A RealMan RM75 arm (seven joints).
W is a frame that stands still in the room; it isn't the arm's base.
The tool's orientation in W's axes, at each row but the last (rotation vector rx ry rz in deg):
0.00 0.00 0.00
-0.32 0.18 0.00
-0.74 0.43 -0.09
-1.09 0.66 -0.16
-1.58 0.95 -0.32
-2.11 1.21 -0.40
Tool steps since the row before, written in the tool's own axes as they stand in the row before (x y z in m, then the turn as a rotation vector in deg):
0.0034 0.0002 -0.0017 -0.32 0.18 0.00
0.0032 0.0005 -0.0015 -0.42 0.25 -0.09
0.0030 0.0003 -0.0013 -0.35 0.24 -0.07
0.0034 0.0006 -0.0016 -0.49 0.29 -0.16
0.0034 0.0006 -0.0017 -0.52 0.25 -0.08
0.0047 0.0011 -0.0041 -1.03 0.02 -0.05
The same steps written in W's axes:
0.0034 0.0002 -0.0017 -0.32 0.18 0.00
0.0032 0.0005 -0.0015 -0.42 0.25 -0.09
0.0030 0.0003 -0.0013 -0.35 0.24 -0.07
0.0034 0.0006 -0.0017 -0.49 0.29 -0.16
0.0034 0.0005 -0.0018 -0.52 0.25 -0.08
0.0046 0.0009 -0.0042 -1.03 0.03 -0.03

